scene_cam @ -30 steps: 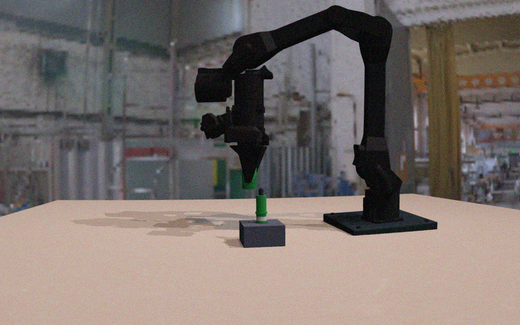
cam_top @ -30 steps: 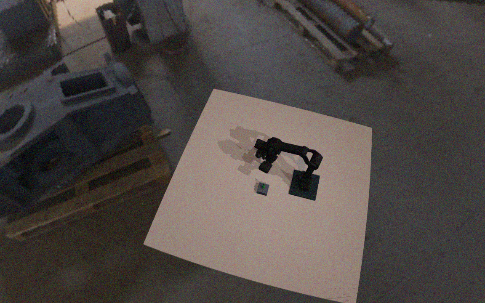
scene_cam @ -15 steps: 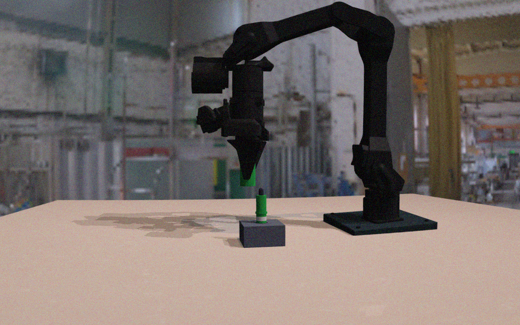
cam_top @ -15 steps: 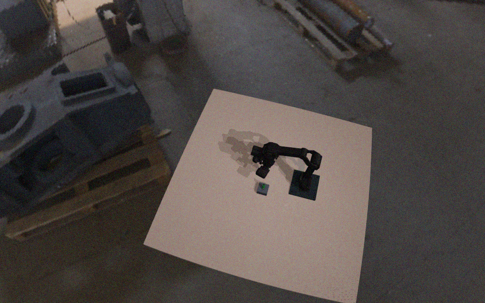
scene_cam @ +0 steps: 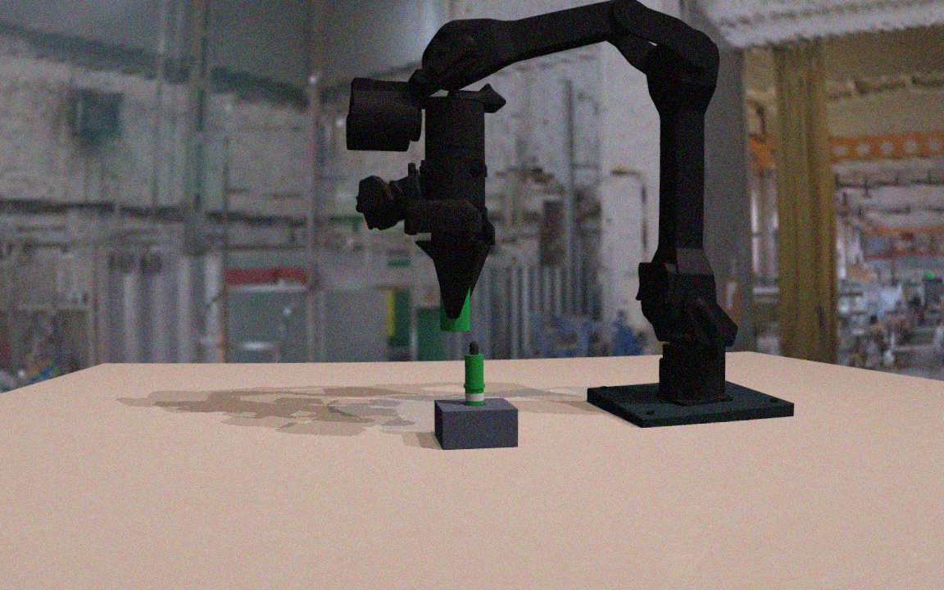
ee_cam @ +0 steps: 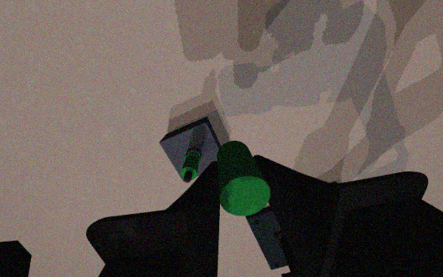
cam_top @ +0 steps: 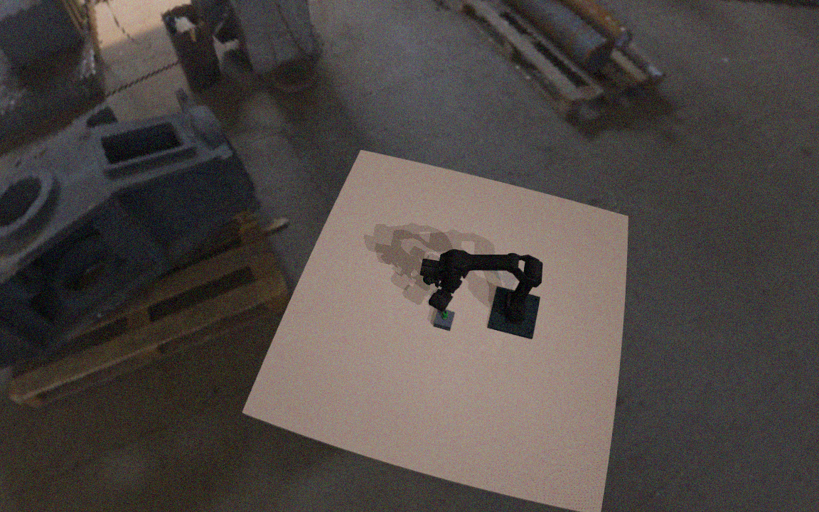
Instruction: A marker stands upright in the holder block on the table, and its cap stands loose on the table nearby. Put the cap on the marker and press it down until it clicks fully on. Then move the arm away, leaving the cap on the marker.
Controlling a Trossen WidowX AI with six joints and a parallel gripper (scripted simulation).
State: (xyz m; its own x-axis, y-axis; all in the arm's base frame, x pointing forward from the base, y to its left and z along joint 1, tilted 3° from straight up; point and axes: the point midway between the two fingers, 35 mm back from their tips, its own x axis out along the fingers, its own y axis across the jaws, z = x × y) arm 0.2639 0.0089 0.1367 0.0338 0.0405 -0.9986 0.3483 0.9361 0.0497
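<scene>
Now: gripper tip 5 cm to the right of the green marker, 4 cm above it and 1 cm past it. Round my gripper tip: dark grey holder block: 9 cm below, 5 cm to the left, 1 cm behind; then green cap: 1 cm above.
</scene>
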